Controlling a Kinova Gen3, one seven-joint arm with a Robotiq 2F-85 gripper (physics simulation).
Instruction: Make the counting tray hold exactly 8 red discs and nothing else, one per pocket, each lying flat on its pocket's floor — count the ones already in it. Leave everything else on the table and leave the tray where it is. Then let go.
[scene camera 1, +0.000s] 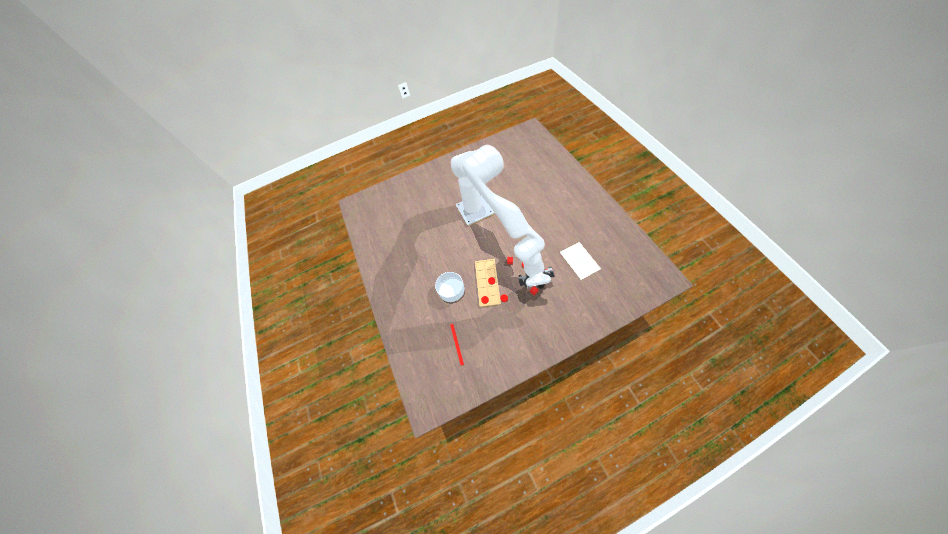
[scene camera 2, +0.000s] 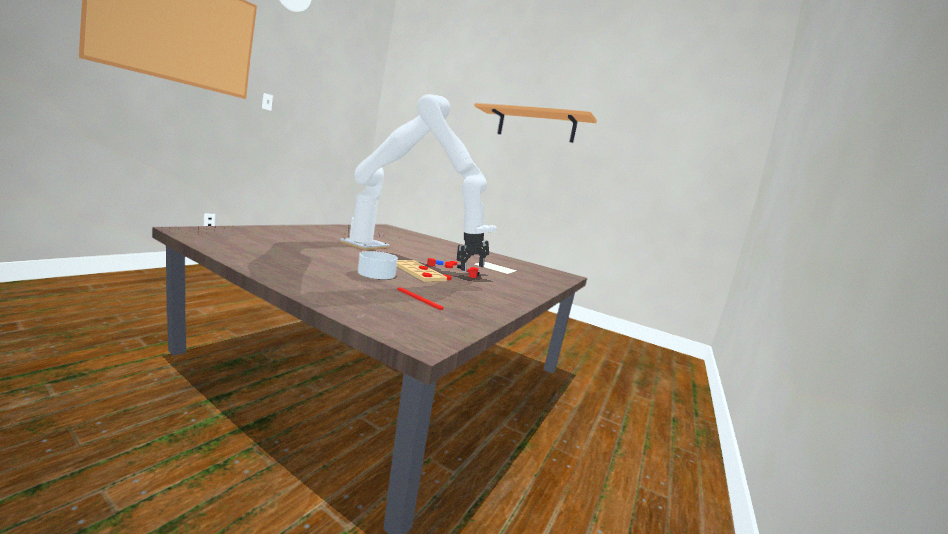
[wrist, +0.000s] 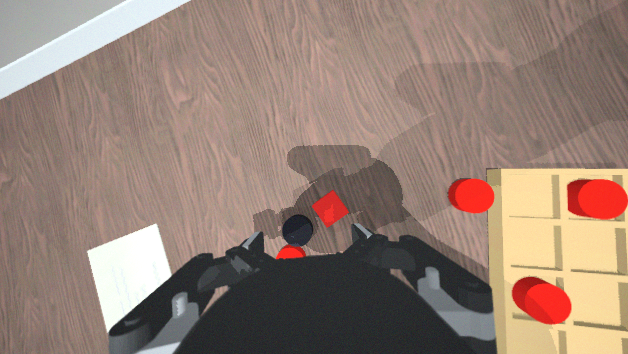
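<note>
The tan counting tray (scene camera 1: 485, 268) (scene camera 2: 435, 278) (wrist: 495, 240) holds two red discs, one (scene camera 1: 484, 299) (scene camera 2: 427, 274) (wrist: 602, 199) in an end pocket and one (scene camera 1: 491, 280) (scene camera 2: 423, 267) (wrist: 549, 303) in a middle pocket. Another red disc (scene camera 1: 504, 298) (scene camera 2: 448, 277) (wrist: 471, 196) lies beside the tray. My gripper (scene camera 1: 536, 277) (scene camera 2: 472, 265) (wrist: 308, 237) is open and empty, low over the table. Between and ahead of its fingers are a black disc (wrist: 297, 230) and a square-topped red block (scene camera 1: 534, 290) (scene camera 2: 473, 272) (wrist: 330, 208). A red disc (wrist: 291, 252) is partly hidden by the gripper body.
A red piece (scene camera 1: 510, 260) (scene camera 2: 431, 262) and a blue piece (scene camera 2: 439, 262) lie between tray and arm. A pale bowl (scene camera 1: 449, 287) (scene camera 2: 377, 265) stands beyond the tray. A red stick (scene camera 1: 457, 344) (scene camera 2: 419, 298) and white paper (scene camera 1: 579, 260) (scene camera 2: 497, 267) (wrist: 132, 275) lie on the table.
</note>
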